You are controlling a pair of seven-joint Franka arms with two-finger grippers.
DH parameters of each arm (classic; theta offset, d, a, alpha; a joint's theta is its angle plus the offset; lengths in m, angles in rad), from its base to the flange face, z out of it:
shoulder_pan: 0 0.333 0 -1.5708
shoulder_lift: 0 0 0 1.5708
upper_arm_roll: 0 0.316 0.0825 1.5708
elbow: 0 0 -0.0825 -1.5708
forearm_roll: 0 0.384 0 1.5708
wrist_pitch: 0 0 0.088 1.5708
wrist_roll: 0 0.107 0 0
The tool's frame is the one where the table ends.
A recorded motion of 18 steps. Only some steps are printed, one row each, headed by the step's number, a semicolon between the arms.
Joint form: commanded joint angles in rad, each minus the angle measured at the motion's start. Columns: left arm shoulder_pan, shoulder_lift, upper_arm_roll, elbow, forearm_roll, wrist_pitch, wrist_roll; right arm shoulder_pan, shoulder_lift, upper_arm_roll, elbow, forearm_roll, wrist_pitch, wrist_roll.
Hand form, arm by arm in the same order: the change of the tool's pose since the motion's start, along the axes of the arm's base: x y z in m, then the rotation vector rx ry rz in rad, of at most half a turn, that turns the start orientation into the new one. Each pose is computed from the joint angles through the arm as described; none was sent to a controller.
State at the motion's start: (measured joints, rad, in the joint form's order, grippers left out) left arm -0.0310 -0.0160 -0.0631 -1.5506 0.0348 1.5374 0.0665; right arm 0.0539 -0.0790 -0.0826 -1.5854 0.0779 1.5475 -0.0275
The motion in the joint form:
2: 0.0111 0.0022 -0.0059 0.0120 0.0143 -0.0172 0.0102; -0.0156 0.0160 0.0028 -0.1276 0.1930 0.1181 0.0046
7: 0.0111 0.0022 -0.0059 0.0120 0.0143 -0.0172 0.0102; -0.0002 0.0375 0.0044 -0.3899 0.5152 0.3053 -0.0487
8: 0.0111 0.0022 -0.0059 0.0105 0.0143 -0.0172 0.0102; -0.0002 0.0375 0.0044 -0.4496 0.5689 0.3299 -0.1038
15: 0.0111 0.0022 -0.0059 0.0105 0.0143 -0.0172 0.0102; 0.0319 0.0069 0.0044 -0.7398 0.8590 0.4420 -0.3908
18: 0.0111 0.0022 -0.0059 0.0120 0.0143 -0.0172 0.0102; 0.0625 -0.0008 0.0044 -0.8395 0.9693 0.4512 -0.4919
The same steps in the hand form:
2: -0.0007 0.0046 0.0030 0.0148 0.0065 -0.0037; 0.0148 0.0111 -0.0551 0.1920 0.0209 -0.0392
7: -0.0007 0.0046 0.0030 0.0148 0.0065 -0.0037; 0.0148 0.0386 -0.1668 0.4886 0.0984 -0.1249
8: -0.0007 0.0046 0.0023 0.0150 0.0080 -0.0037; 0.0080 0.0406 -0.1911 0.5334 0.1120 -0.1130
15: -0.0007 0.0046 0.0023 0.0150 0.0080 -0.0037; -0.0454 0.0621 -0.2889 0.7494 0.1200 -0.0708
18: -0.0007 0.0046 0.0030 0.0148 0.0065 -0.0037; -0.0729 0.0788 -0.3220 0.8278 0.1410 -0.0546

